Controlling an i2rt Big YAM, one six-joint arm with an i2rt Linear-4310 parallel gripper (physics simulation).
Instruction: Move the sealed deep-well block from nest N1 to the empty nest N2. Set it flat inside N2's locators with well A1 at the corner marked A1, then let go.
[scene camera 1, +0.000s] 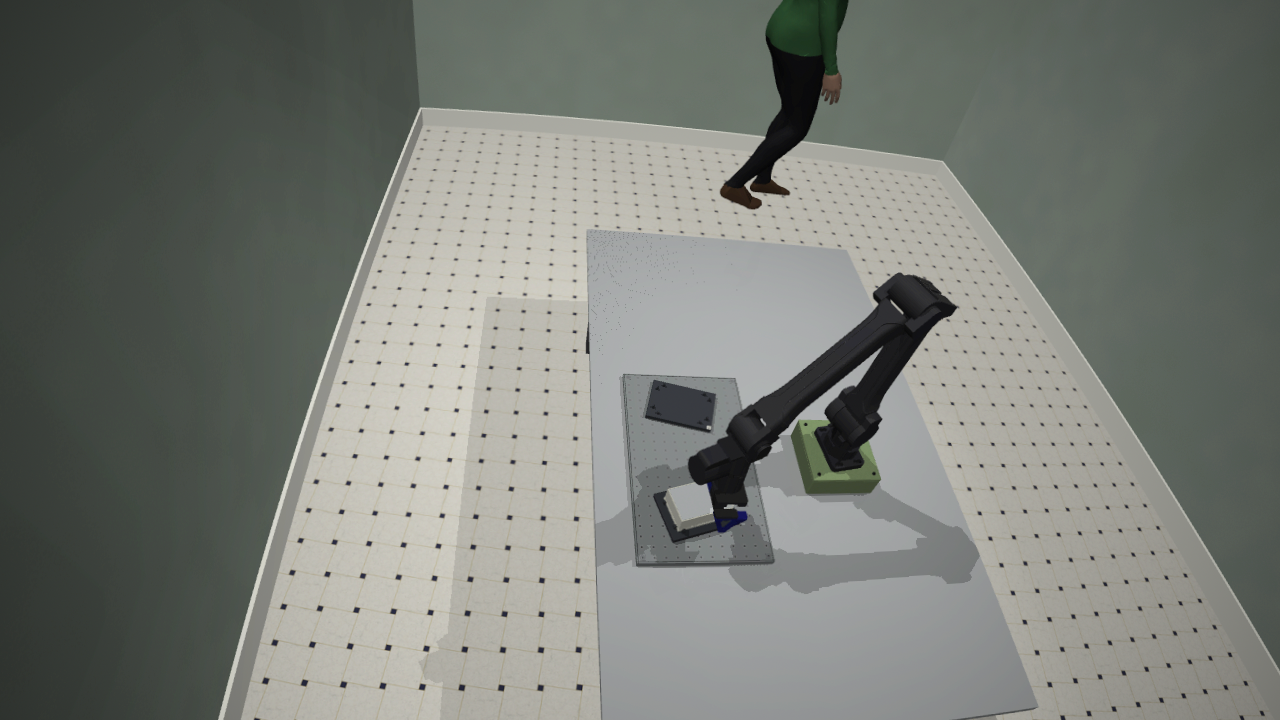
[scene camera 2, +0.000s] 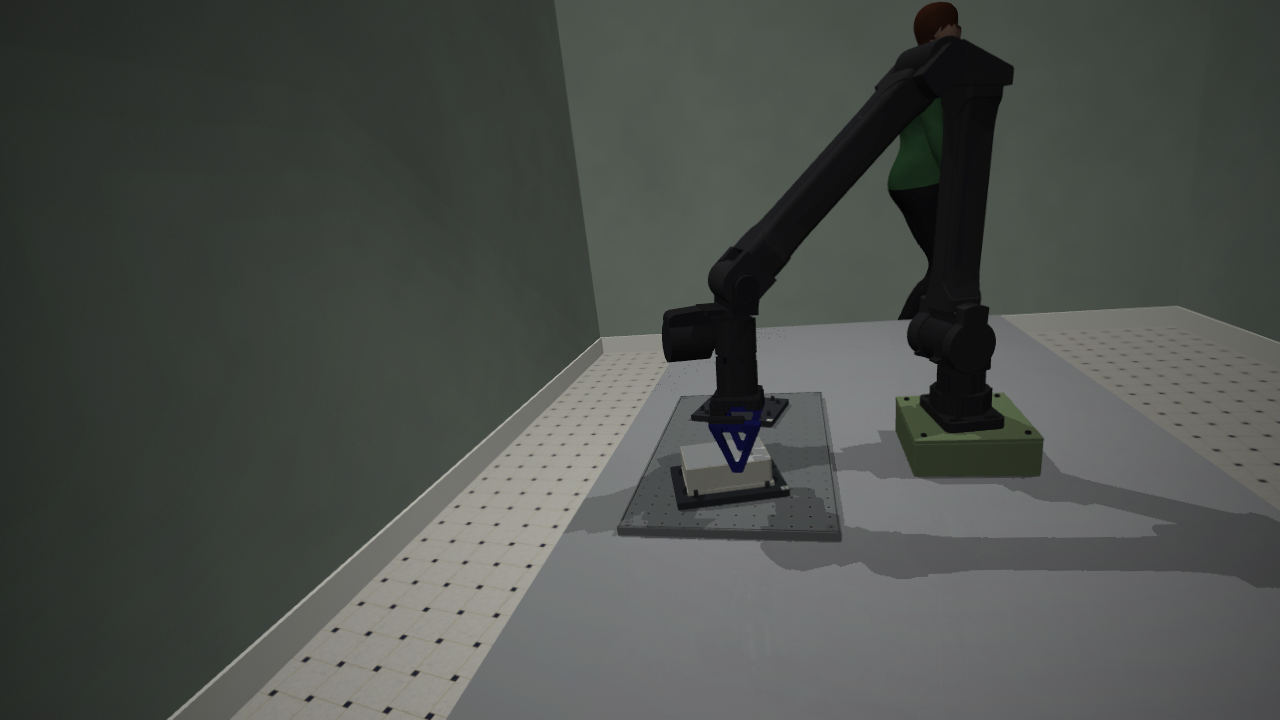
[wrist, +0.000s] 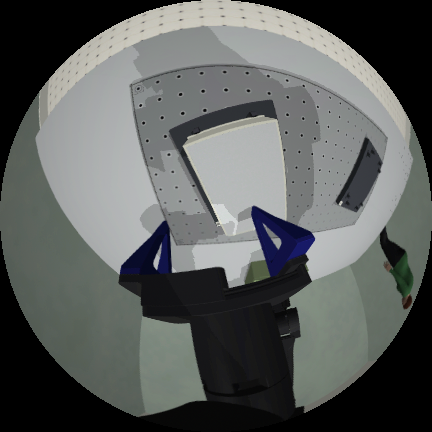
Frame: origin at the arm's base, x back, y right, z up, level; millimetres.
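Seen in the pictures: gripper, between the fingertips: (scene camera 1: 717, 513) (scene camera 2: 740, 460) (wrist: 209, 216); arm's base, origin of its link: (scene camera 1: 837, 449) (scene camera 2: 959, 415).
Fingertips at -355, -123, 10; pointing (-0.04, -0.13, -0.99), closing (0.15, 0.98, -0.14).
Pixels of each thing's middle, then the offset from my fingertips to it, as dx, dy, dz. Level surfaces: height alone.
- sealed deep-well block, middle of its body: (wrist: 243, 179) (scene camera 2: 725, 465) (scene camera 1: 699, 503) -21, +45, -27
- dark nest N1, middle of its body: (wrist: 240, 171) (scene camera 2: 726, 477) (scene camera 1: 697, 508) -21, +45, -49
- dark nest N2, middle of its body: (scene camera 2: 740, 407) (scene camera 1: 681, 404) (wrist: 364, 180) +24, +336, -49
- grey perforated plate, middle of its body: (scene camera 2: 739, 449) (wrist: 315, 174) (scene camera 1: 692, 461) +9, +178, -66
- grey table, height of its surface: dz -73
The sealed deep-well block (scene camera 1: 687, 508) (scene camera 2: 707, 480) (wrist: 240, 175), off-white with a pale top, sits in the dark nest N1 (scene camera 1: 664, 517) (scene camera 2: 733, 498) (wrist: 222, 116). The dark nest N2 (scene camera 1: 680, 405) (scene camera 2: 776, 409) (wrist: 361, 175) is empty, turned at an angle, with small locators and a white mark at one corner. My gripper (scene camera 1: 718, 512) (scene camera 2: 736, 461) (wrist: 209, 216) is open, blue fingers pointing down, at the block's end nearer the robot base. In the wrist view one fingertip is left of the block and the other overlaps its near right edge. Contact and the block's A1 corner cannot be told.
Both nests stand on a grey perforated plate (scene camera 1: 640, 447) (scene camera 2: 814, 514) (wrist: 325, 150) on the grey table (scene camera 1: 805, 644) (scene camera 2: 805, 626). The arm stands on a green base block (scene camera 1: 841, 483) (scene camera 2: 975, 458) (wrist: 257, 270). A person (scene camera 1: 792, 107) (scene camera 2: 917, 161) (wrist: 400, 270) is beyond the table.
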